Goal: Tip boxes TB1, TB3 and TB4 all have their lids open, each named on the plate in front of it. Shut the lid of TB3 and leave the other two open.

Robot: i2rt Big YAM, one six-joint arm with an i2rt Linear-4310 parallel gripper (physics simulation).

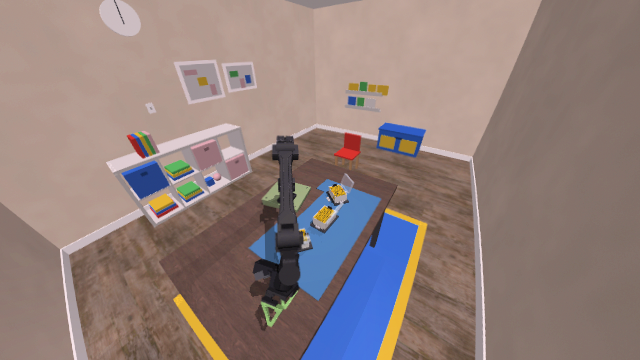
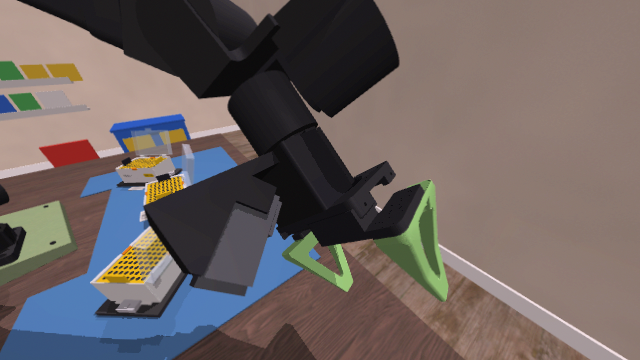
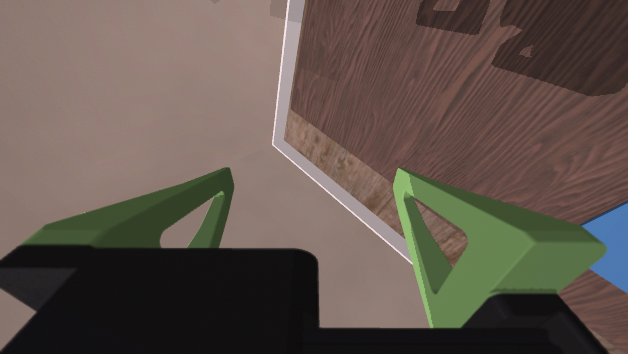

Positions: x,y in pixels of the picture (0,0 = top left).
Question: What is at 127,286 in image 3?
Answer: My gripper.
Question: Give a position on a blue mat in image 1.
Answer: At 318,266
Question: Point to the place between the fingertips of my gripper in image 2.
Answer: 387,289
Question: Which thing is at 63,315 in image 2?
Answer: A blue mat.
